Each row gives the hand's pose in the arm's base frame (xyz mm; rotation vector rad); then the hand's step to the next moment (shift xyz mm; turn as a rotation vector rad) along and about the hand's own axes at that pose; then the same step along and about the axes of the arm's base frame.
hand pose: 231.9 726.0 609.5 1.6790 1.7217 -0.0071
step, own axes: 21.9 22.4 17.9 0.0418 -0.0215 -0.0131
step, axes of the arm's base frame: 30.4 13.9 -13.4 -0.0205 0.0392 -0.0206
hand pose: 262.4 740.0 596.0 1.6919 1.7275 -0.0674
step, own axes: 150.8 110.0 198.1 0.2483 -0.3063 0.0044
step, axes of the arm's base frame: 201.0 46.2 -177.6 -0.2451 0.1666 -0.2601
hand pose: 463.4 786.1 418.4 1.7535 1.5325 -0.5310
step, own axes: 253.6 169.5 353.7 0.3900 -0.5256 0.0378
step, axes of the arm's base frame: 270.6 -99.8 -367.4 -0.4232 0.2394 -0.4397
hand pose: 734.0 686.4 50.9 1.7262 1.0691 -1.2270
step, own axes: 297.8 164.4 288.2 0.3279 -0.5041 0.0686
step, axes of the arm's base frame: 112.7 -261.4 -343.2 -0.4255 0.1909 -0.3858
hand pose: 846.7 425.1 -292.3 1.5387 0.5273 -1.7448
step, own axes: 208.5 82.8 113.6 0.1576 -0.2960 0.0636
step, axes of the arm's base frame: -15.2 -188.5 -165.7 -0.2650 0.1041 -0.1882
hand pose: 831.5 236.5 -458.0 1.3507 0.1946 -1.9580
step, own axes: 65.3 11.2 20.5 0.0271 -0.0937 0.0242
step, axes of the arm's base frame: -19.5 -49.9 -44.1 -0.0830 0.0419 -0.0382
